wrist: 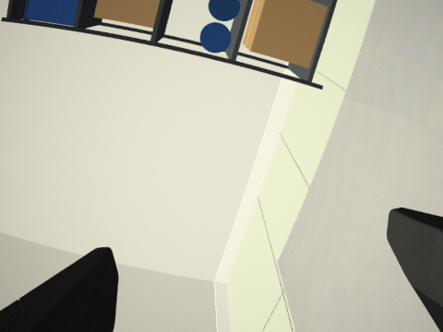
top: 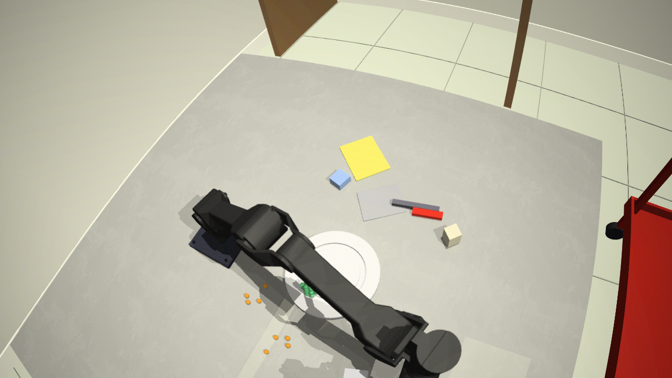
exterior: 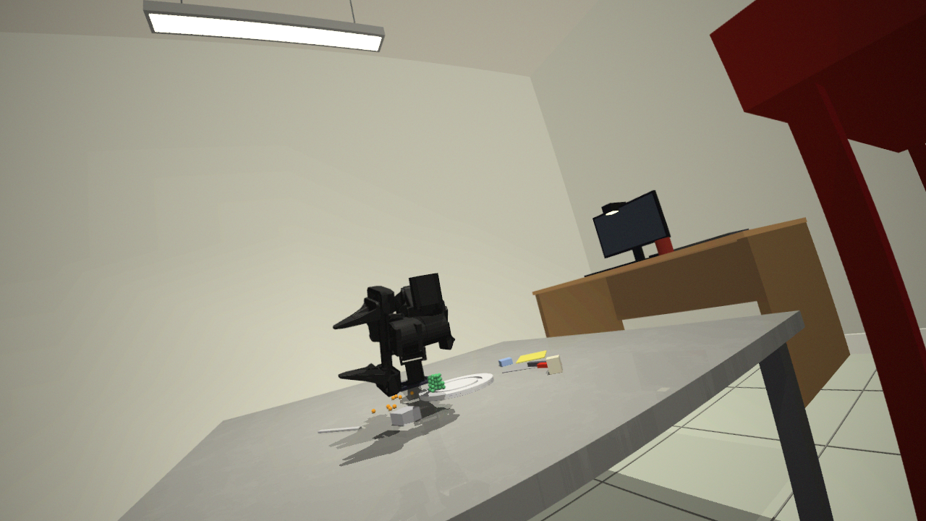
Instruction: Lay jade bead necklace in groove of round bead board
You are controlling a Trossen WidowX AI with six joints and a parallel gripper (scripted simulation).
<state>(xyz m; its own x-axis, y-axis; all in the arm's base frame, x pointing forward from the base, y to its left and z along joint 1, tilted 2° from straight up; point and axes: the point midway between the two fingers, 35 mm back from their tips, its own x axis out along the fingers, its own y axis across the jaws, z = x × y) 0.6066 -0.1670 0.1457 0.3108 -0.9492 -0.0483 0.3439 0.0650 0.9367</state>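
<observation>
My gripper tip is now 320 mm past the inner disc, 260 mm to the right of it and 160 mm above it. Round my gripper tip: grey rod 240 mm behind, 170 mm below, 40 mm to the right; then cream cube 460 mm to the left, 160 mm behind, 150 mm below; then bead board 320 mm behind, 260 mm to the left, 170 mm below.
</observation>
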